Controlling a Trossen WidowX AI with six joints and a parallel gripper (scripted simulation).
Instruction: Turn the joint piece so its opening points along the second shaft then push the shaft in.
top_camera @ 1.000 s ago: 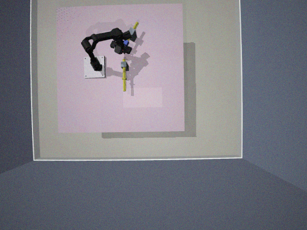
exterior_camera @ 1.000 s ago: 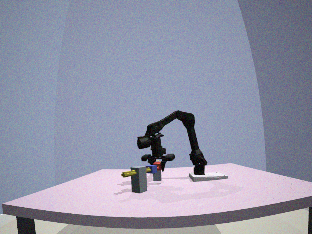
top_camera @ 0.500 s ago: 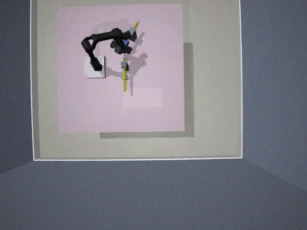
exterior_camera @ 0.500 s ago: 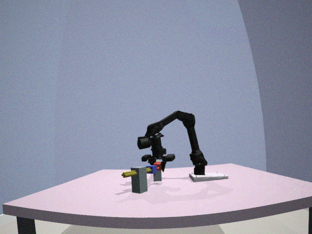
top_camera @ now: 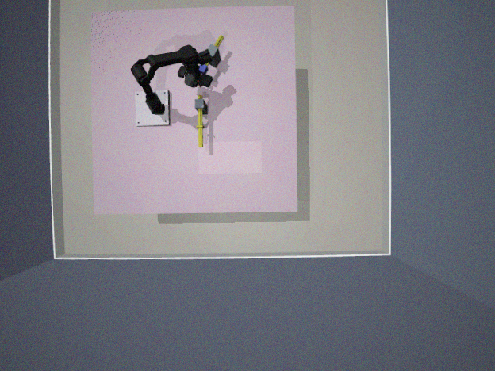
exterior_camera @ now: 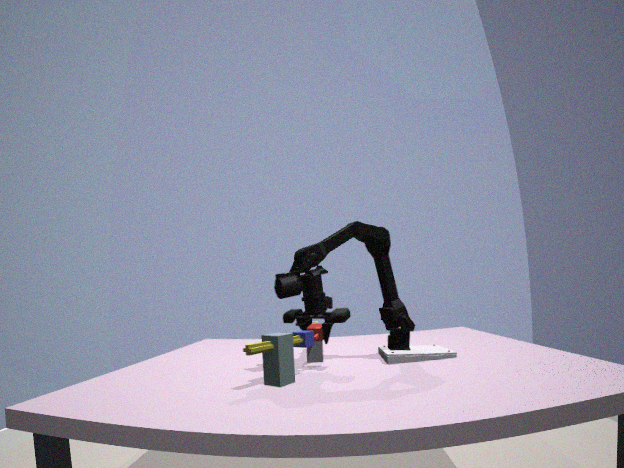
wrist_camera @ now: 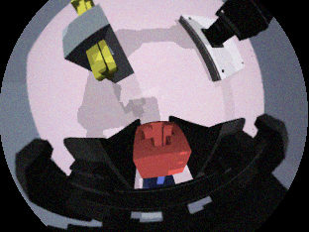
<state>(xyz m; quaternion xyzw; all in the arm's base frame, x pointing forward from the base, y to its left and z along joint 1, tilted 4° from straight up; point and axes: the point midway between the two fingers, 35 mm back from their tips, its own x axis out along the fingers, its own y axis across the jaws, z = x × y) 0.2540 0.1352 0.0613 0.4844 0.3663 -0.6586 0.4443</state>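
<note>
The red joint piece is 30 mm above my gripper tip, 20 mm to the left of it and 10 mm ahead of it.
</note>
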